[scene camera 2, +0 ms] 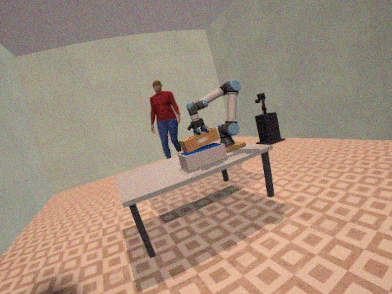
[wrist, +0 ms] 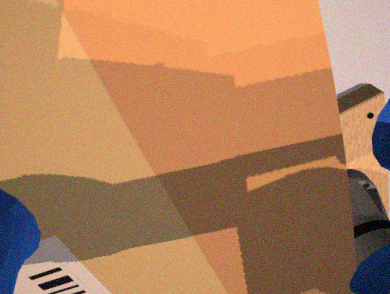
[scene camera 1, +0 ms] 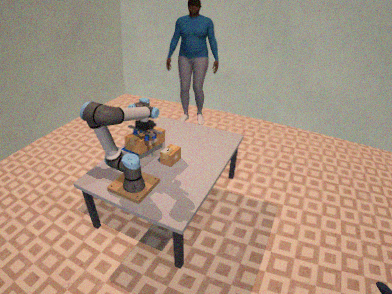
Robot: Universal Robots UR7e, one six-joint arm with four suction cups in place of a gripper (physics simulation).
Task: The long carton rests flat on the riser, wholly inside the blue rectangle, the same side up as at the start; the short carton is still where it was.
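Seen in the pictures: end effector, tool point: (wrist: 225,244) (scene camera 1: 144,136); arm's base, origin of the base link: (scene camera 2: 227,144) (scene camera 1: 134,185).
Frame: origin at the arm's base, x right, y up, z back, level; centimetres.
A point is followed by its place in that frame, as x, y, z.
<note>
The long brown carton (scene camera 1: 145,141) @(-9.7, 20.0, -25.0) (scene camera 2: 199,140) @(-25.7, 16.2, -35.9) (wrist: 200,115) @(-13.7, 20.6, -35.0) hangs under my gripper (scene camera 1: 145,134) @(-14.5, 20.6, -29.5) (scene camera 2: 201,131) @(-14.5, 20.6, -29.5), whose blue suction cups are on its top face. It is low over the grey riser (scene camera 2: 202,158) @(-34.6, 2.8, -39.8). The blue rectangle (scene camera 1: 128,150) @(-25.0, 9.0, -21.0) (scene camera 2: 204,149) @(-29.1, 8.3, -34.6) shows as a strip beside and under the carton, the rest hidden. In scene camera 2 the carton's lower edge is not parallel to the riser's edge; whether they touch I cannot tell. A white label (wrist: 47,276) @(-20.8, 21.2, -31.4) with black bars shows on the carton. The short carton (scene camera 1: 170,155) @(3.6, 6.6, -37.1) stands on the table beside the riser.
The grey table (scene camera 1: 212,145) @(14.6, -3.4, -83.7) (scene camera 2: 145,179) @(-20.5, -3.3, -88.1) carries the arm's wooden base plate (scene camera 1: 116,187) @(-8.6, 0.2, 9.0) (scene camera 2: 236,147) @(-16.3, -1.6, 1.2). A person in a blue top (scene camera 1: 193,37) and a person in a red top (scene camera 2: 165,106) stand beyond the table. A black cabinet (scene camera 2: 268,128) stands behind the arm.
</note>
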